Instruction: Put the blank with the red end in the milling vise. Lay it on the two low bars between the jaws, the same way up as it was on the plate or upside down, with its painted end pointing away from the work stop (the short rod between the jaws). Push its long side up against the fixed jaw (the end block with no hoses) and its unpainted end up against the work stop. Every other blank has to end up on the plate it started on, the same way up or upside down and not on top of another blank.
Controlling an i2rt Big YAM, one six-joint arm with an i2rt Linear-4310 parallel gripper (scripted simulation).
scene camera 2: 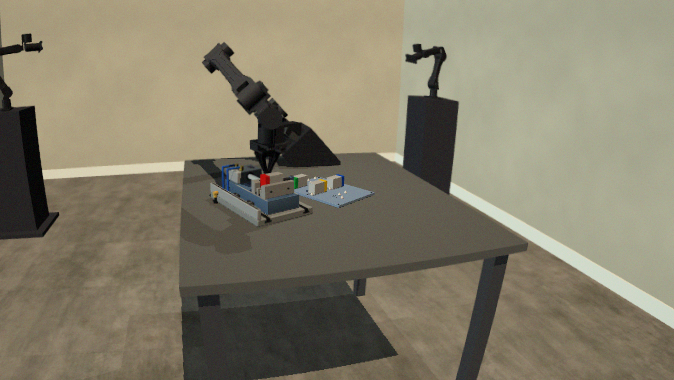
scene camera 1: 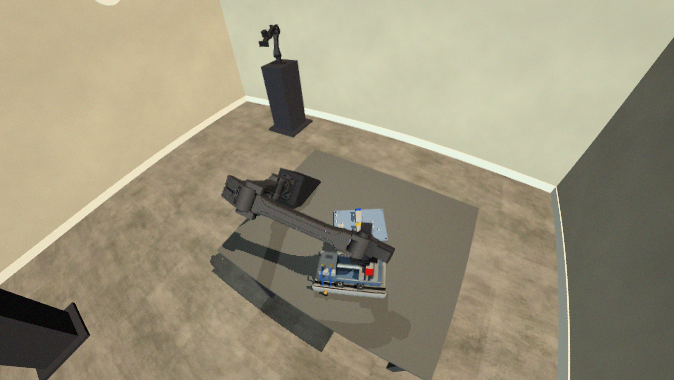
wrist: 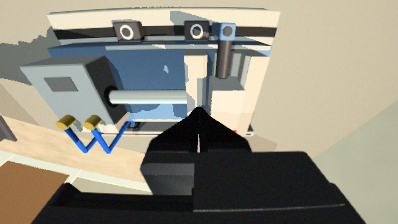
Labels:
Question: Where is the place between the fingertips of my gripper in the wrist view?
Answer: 198, 112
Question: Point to a fixed jaw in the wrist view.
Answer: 253, 64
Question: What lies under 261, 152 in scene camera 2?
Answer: My gripper.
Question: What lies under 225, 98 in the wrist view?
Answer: A grey bar with red end.

